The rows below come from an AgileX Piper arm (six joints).
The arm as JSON. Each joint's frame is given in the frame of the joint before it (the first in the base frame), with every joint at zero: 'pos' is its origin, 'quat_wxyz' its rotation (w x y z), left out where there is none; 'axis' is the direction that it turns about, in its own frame. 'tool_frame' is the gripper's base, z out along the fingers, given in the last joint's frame.
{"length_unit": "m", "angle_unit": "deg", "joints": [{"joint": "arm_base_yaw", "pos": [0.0, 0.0, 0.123], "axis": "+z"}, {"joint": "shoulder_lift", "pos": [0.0, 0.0, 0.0], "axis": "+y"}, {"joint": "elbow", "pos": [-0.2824, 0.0, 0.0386], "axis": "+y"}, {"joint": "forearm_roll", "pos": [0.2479, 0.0, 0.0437], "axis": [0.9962, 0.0, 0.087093]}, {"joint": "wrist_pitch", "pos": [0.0, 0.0, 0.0], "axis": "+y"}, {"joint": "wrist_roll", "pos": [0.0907, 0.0, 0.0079], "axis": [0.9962, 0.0, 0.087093]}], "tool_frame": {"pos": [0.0, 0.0, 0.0], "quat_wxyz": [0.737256, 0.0, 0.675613, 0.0]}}
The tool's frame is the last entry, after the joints.
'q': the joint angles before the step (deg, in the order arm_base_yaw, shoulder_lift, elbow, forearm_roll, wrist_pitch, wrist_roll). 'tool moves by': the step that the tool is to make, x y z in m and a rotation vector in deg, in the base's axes. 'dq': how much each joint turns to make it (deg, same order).
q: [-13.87 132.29 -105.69 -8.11 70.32 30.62]
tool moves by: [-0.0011 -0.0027 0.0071 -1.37 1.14 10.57]
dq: [0.00 -0.84 0.02 -1.97 0.12 -9.99]
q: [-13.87 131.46 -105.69 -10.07 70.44 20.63]
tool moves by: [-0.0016 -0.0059 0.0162 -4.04 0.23 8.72]
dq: [0.00 -1.87 -0.02 -4.22 -0.34 -7.37]
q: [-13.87 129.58 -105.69 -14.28 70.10 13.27]
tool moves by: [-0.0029 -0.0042 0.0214 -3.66 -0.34 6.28]
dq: [0.01 -2.52 -0.02 -3.36 -0.08 -5.43]
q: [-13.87 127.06 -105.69 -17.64 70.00 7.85]
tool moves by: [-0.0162 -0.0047 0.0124 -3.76 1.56 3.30]
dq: [-0.37 -4.02 4.75 -4.10 -0.92 -2.32]
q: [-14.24 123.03 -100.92 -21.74 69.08 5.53]
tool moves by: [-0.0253 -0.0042 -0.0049 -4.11 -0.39 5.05]
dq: [-0.78 -5.59 11.38 -5.27 -8.27 -0.90]
